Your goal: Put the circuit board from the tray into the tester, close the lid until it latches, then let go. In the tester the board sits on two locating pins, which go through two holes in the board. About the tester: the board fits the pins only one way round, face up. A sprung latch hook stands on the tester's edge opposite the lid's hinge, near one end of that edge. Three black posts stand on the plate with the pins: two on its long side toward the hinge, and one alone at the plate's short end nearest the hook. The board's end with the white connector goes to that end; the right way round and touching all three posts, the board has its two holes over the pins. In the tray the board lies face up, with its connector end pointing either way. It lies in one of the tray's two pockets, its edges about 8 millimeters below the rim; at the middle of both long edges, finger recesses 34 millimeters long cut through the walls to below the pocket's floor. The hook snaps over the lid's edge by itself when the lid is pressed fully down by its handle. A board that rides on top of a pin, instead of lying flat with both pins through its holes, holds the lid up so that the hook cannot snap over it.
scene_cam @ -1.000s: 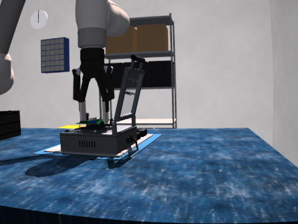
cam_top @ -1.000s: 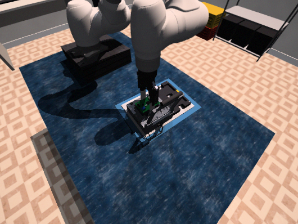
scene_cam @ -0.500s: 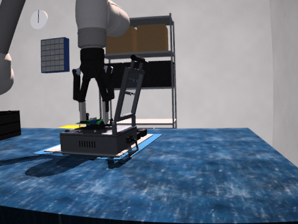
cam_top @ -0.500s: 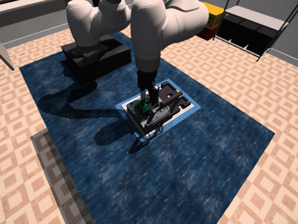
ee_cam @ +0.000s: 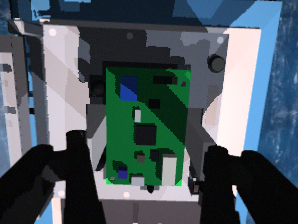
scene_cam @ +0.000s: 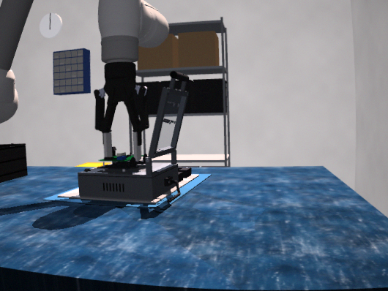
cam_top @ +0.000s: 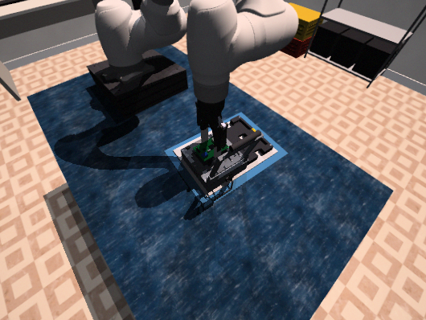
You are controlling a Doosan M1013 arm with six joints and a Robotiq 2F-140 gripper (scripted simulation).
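Right now the green circuit board is 2 cm below my hand. Also, from my hand: latch hook 4 cm behind, 7 cm to the left, 2 cm below; tester lid 12 cm ahead, 4 cm to the right, 8 cm above; tester plate 1 cm ahead, 4 cm below.
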